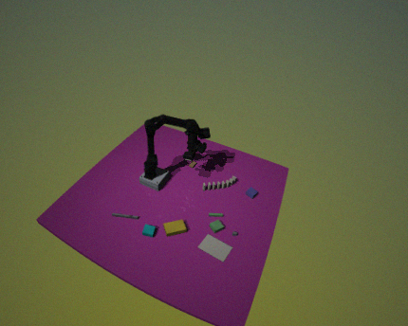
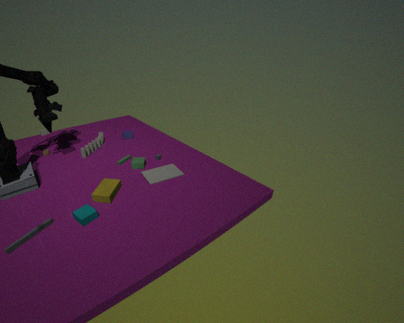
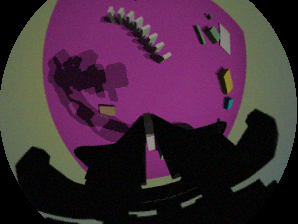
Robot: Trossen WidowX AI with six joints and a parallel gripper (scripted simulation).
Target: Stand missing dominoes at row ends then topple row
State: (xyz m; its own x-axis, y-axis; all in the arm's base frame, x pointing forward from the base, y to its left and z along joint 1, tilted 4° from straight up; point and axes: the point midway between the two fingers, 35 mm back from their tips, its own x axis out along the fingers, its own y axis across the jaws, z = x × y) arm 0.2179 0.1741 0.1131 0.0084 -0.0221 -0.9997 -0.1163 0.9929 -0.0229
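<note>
Right now my gripper tip is 14 cm above the brown piece, 12 cm to the right of it and 4 cm past it. The rest, counted from my gripper tip: blue block: 43 cm ahead, 14 cm below, 4 cm to the left; then green block: 32 cm to the right, 30 cm ahead, 14 cm below; then green stick: 27 cm ahead, 23 cm to the right, 14 cm below.
</note>
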